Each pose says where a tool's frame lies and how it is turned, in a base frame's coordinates. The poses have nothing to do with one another.
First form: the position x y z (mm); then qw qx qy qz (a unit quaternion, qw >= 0).
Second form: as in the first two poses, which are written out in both.
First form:
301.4 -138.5 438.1 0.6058 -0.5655 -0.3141 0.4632
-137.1 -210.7 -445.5 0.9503 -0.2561 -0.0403 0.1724
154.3 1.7 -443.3 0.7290 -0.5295 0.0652 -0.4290
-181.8 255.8 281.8 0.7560 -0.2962 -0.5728 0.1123
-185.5 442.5 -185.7 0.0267 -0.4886 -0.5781 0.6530
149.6 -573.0 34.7 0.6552 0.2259 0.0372 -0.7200
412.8 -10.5 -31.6 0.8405 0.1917 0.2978 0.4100
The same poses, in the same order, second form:
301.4 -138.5 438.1 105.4 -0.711 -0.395 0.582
-137.1 -210.7 -445.5 36.3 -0.823 -0.129 0.554
154.3 1.7 -443.3 86.4 -0.773 0.095 -0.627
-181.8 255.8 281.8 81.8 -0.453 -0.875 0.172
-185.5 442.5 -185.7 176.9 -0.489 -0.578 0.653
149.6 -573.0 34.7 98.1 0.299 0.049 -0.953
412.8 -10.5 -31.6 65.6 0.354 0.550 0.757

